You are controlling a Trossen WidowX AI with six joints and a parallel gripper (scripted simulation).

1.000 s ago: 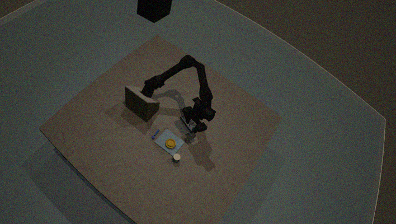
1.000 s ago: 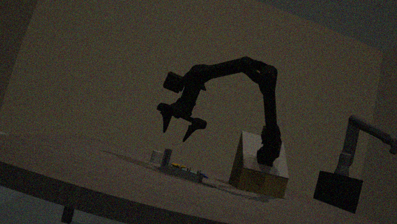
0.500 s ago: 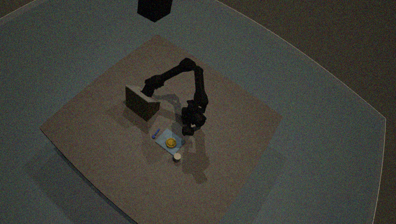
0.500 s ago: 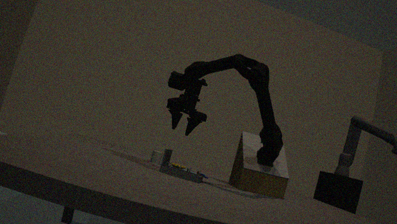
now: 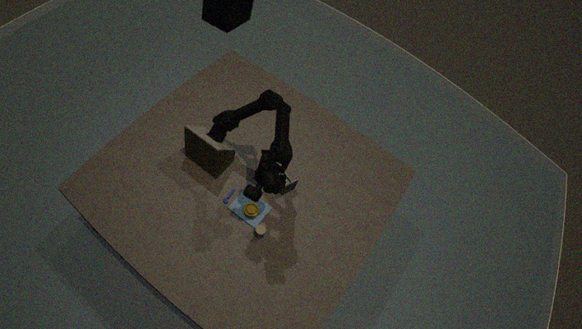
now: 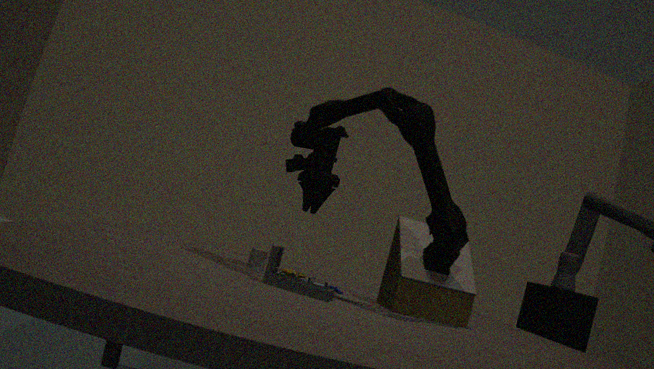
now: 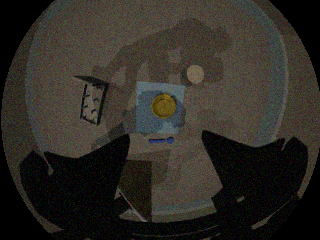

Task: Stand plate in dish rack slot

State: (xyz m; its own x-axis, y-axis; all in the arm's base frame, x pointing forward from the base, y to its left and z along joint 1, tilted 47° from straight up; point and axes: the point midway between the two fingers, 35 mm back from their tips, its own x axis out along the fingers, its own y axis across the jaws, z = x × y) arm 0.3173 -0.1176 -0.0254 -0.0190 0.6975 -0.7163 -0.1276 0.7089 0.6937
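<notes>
Right now the yellow plate is 1 cm to the right of my gripper tip and 16 cm below it. From my gripper tip the other things lie so: light blue mat: 2 cm behind, 17 cm below; small pale cup: 9 cm ahead, 7 cm to the right, 15 cm below; small blue utensil: 12 cm behind, 2 cm to the right, 17 cm below.
</notes>
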